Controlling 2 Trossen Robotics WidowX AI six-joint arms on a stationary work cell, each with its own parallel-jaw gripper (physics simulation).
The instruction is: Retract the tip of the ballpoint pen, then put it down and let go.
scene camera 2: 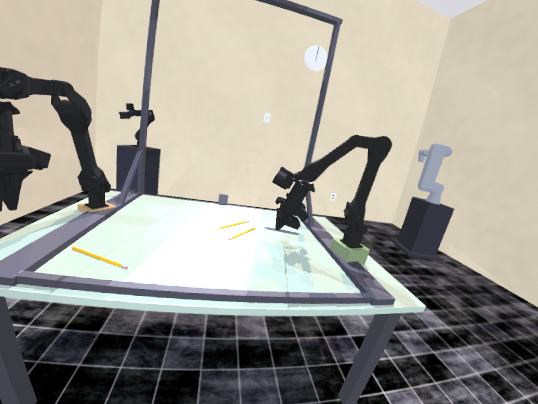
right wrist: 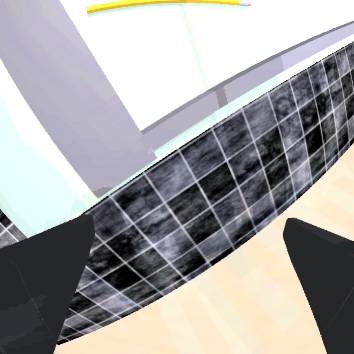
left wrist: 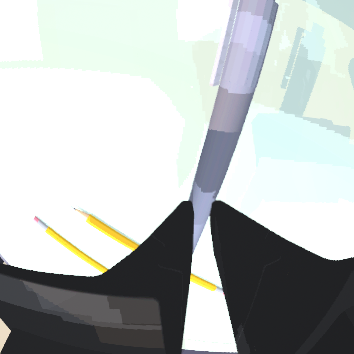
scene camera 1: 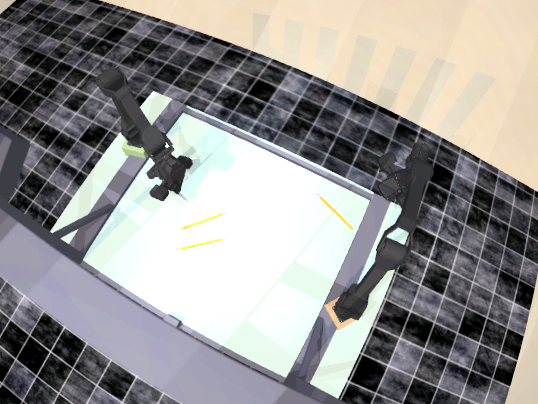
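Seen in the pictures: left gripper, between the fingertips: (scene camera 2: 276,229) (left wrist: 200,210) (scene camera 1: 178,192); right gripper, between the fingertips: (scene camera 2: 5,211) (right wrist: 192,228); left arm's base, origin of its link: (scene camera 2: 351,243) (scene camera 1: 137,139); right arm's base, origin of its link: (scene camera 2: 96,205) (scene camera 1: 344,310).
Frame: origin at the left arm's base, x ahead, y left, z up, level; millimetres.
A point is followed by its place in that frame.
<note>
The ballpoint pen (left wrist: 225,120) {x 198, y -145, z -12 mm} (scene camera 2: 285,231) {x 205, y -143, z -15 mm} is a lilac and grey barrel with a clip. Its tapered end is between the left gripper's fingertips and its barrel runs up the left wrist view. Its shadow lies apart from it, so it is off the table. Whether its writing tip is out cannot be told. My left gripper (left wrist: 200,210) {x 237, y -161, z -15 mm} (scene camera 1: 178,192) {x 237, y -161, z -15 mm} is shut on the pen, low above the white table (scene camera 1: 260,210) {x 535, y -126, z -64 mm} (scene camera 2: 200,265) {x 534, y -12, z -65 mm}. My right gripper (right wrist: 192,228) {x 938, y 31, z 94 mm} is open and empty, high beyond the table edge, far from the pen.
Two yellow pencils (scene camera 1: 202,221) {x 346, y -226, z -59 mm} (scene camera 1: 201,244) {x 369, y -309, z -59 mm} (scene camera 2: 233,225) {x 368, y -301, z -62 mm} (scene camera 2: 241,234) {x 358, y -211, z -61 mm} lie near the left gripper. A third pencil (scene camera 1: 336,212) {x 806, y -59, z -57 mm} (scene camera 2: 99,257) {x 797, y -52, z -58 mm} (right wrist: 115,6) {x 856, y -88, z -59 mm} lies across the table. Grey frame beams (scene camera 1: 354,250) (scene camera 2: 200,292) border the table, with uprights (scene camera 2: 147,100) {x 772, y -671, z 401 mm} rising beside it.
</note>
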